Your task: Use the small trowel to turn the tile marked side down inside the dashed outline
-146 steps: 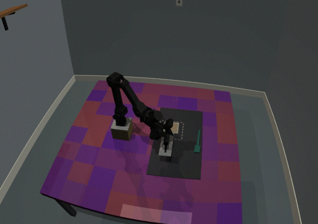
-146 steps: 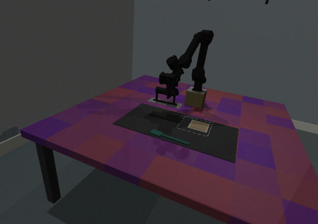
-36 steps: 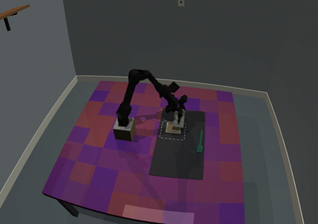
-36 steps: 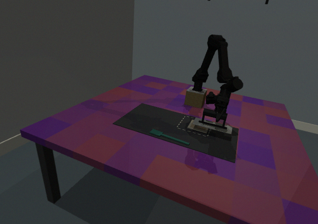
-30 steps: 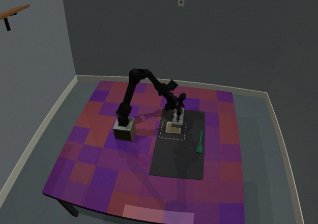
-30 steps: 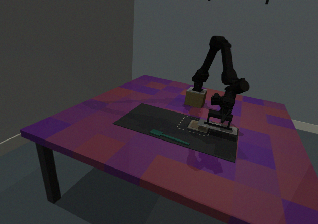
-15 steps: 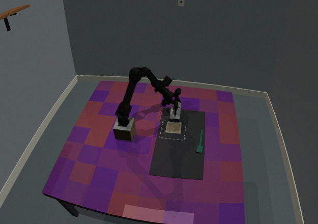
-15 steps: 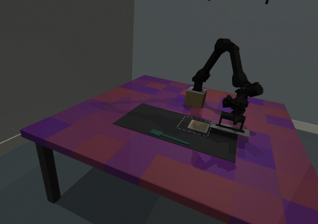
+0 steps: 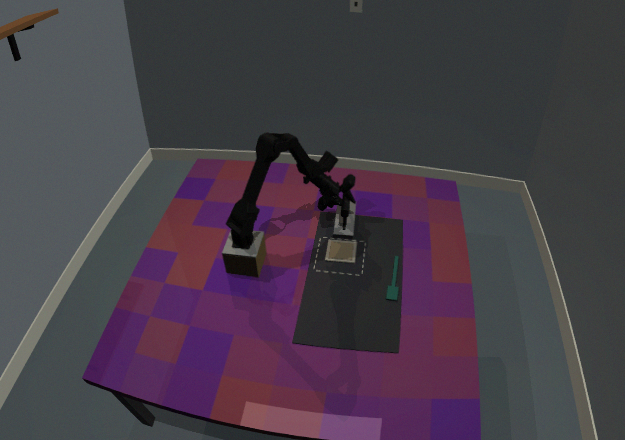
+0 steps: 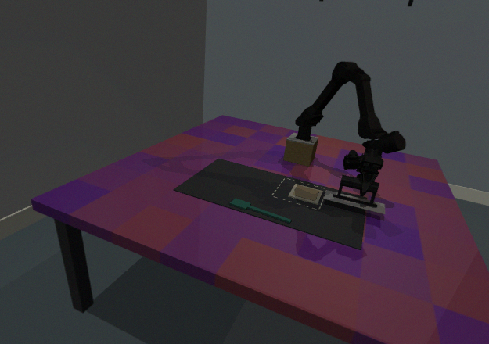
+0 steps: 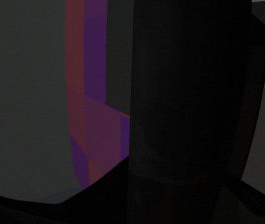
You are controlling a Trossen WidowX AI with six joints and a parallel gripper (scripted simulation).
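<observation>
The tan tile lies 19 cm to the right of my gripper tip, 7 cm below it and 2 cm behind it. Also, from my gripper tip: teal trowel (32 cm to the right, 18 cm ahead, 7 cm below); then dark mat (29 cm to the right, 9 cm below, 4 cm ahead).
</observation>
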